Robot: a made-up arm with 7 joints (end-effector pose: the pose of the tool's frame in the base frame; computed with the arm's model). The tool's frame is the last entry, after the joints. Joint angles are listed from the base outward.
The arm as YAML. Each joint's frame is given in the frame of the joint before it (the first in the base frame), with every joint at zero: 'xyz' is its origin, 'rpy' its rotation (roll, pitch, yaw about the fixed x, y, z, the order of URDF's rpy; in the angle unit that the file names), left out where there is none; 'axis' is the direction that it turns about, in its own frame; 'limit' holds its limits. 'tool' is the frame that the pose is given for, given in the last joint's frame.
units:
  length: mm
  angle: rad
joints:
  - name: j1
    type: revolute
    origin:
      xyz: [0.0, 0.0, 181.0]
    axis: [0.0, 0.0, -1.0]
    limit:
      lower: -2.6
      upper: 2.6
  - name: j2
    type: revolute
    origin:
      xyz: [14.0, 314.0, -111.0]
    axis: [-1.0, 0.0, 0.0]
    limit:
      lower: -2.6
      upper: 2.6
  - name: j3
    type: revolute
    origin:
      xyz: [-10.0, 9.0, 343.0]
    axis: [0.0, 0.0, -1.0]
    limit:
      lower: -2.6
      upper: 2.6
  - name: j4
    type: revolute
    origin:
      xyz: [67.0, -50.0, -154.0]
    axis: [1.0, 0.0, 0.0]
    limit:
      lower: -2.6
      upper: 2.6
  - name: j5
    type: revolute
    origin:
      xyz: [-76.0, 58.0, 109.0]
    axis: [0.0, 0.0, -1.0]
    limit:
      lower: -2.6
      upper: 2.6
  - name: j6
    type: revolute
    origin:
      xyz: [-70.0, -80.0, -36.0]
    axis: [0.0, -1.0, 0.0]
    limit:
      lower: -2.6
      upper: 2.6
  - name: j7
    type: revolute
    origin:
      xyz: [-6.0, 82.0, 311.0]
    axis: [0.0, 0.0, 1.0]
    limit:
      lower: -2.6
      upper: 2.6
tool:
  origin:
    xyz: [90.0, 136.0, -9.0]
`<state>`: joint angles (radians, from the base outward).
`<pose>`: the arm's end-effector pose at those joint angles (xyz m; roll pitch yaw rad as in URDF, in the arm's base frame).
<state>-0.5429 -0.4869 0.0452 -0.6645 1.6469 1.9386 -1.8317</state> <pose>-0.4043 0.5163 0.1983 2.1320 0.2146 -2.5758</pose>
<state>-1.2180 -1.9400 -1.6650 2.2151 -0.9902 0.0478 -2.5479</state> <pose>-0.2638 0.3976 0.2181 1.2874 -0.2392 -2.7885</pose>
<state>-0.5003 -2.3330 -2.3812 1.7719 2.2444 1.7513 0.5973</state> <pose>-0.0474 -0.2745 0.0151 2.3184 -1.1931 -0.7062</pose>
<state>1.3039 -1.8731 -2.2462 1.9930 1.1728 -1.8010 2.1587</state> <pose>0.3119 0.0380 0.2397 0.9713 -1.2956 -3.0973</pose>
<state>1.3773 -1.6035 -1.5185 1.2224 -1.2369 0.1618 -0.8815</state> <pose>-0.0239 -0.4038 0.0297 -1.8603 -1.1744 -2.8727</pose>
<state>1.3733 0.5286 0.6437 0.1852 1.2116 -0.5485 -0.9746</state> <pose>0.2999 0.1445 0.5356 -0.0561 0.2818 2.1574</pose>
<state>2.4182 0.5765 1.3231 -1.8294 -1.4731 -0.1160 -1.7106</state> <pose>-0.0315 -0.3971 0.0628 -2.1980 -0.7616 2.7392</pose>
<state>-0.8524 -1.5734 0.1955 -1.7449 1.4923 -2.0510 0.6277</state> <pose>0.1139 0.1081 -0.0348 2.2619 1.0592 1.4874</pose>
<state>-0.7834 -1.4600 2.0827 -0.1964 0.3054 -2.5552 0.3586</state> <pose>-0.2130 0.2660 -0.0666 -1.9817 -0.2652 1.5256</pose>
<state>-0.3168 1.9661 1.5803 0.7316 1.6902 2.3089 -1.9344</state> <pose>0.0904 0.7310 -0.1882 -1.4219 0.8853 -1.1099</pose>
